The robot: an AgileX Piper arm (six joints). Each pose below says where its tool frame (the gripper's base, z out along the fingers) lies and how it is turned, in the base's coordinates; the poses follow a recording.
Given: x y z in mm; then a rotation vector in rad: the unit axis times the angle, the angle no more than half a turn.
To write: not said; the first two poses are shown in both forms.
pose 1, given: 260, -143, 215, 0.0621, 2.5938, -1.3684
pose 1, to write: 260, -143, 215, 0.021, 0.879, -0.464, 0.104
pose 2, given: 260, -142, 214, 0.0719, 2.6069, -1.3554
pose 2, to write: 260, -142, 214, 0.024, 0.882, -0.459, 0.101
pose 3, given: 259, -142, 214, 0.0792, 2.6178, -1.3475
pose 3, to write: 259, -142, 214, 0.027, 0.885, -0.455, 0.098
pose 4, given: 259, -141, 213, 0.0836, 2.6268, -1.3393
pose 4, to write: 259, -141, 213, 0.028, 0.886, -0.452, 0.096
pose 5, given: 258, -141, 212, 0.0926, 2.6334, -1.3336
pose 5, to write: 258, -141, 212, 0.031, 0.888, -0.450, 0.094
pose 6, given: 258, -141, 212, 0.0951, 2.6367, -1.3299
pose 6, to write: 258, -141, 212, 0.032, 0.888, -0.448, 0.093
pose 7, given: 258, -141, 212, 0.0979, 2.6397, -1.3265
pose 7, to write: 258, -141, 212, 0.033, 0.889, -0.447, 0.093
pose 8, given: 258, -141, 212, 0.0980, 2.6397, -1.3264
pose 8, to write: 258, -141, 212, 0.033, 0.889, -0.447, 0.093
